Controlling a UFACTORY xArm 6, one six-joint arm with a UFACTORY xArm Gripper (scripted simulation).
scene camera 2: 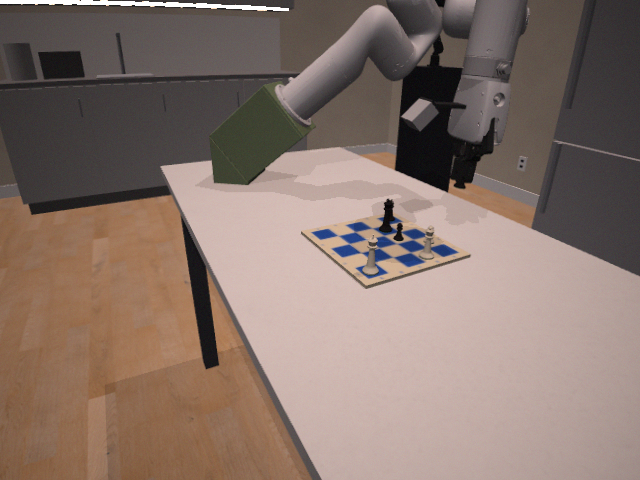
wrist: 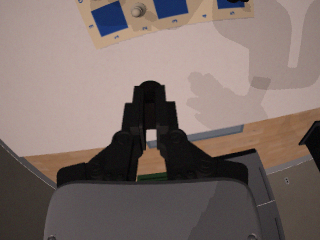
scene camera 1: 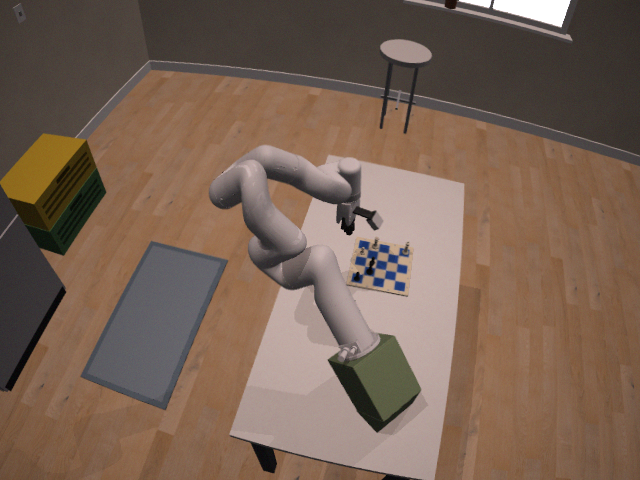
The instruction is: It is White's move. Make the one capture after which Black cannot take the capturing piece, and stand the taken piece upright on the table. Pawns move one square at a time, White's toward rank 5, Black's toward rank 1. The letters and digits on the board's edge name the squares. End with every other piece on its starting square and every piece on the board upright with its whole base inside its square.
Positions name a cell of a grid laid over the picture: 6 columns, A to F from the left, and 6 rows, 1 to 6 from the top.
My gripper shows in scene camera 2 (E3), in the wrist view (C3) and in scene camera 1 (D3).
